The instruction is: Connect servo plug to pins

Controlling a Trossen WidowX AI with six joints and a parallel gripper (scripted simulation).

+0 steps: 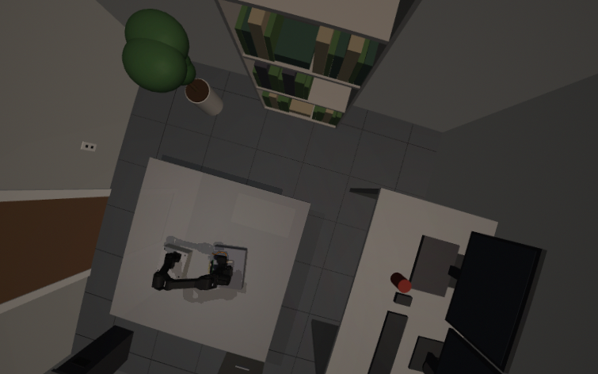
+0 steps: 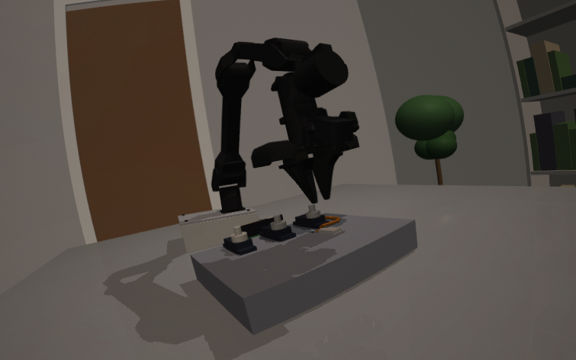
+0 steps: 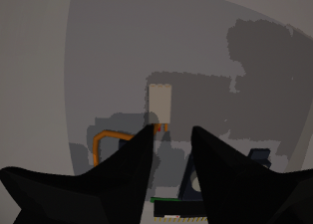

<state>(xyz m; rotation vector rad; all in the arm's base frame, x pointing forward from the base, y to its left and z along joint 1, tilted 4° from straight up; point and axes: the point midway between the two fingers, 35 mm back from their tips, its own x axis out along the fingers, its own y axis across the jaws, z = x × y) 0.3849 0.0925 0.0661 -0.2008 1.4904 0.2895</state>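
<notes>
The grey holder is 80 mm below my gripper tip, 40 mm to the right of it and 40 mm ahead of it.
</notes>
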